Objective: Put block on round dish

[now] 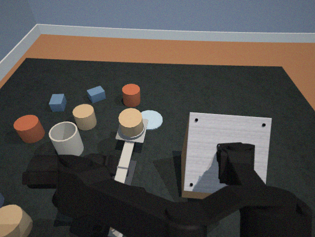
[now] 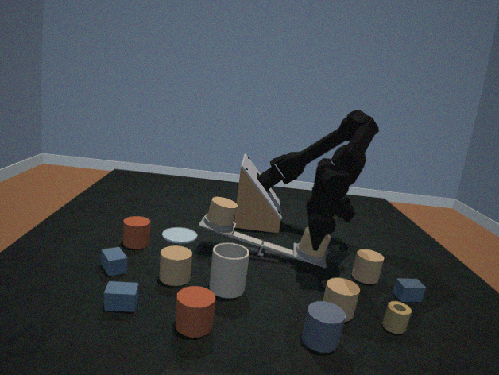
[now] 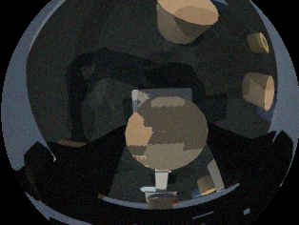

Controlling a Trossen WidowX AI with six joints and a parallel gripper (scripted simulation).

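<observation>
The mint block is 2 cm below my gripper tip. The rest, counted from my gripper tip: blue-grey cylinder (32 cm ahead, 4 cm to the right, 2 cm below); small yellow ring (27 cm ahead, 12 cm to the left, 4 cm below); white hollow cylinder (23 cm to the right, 15 cm ahead, 2 cm below).
</observation>
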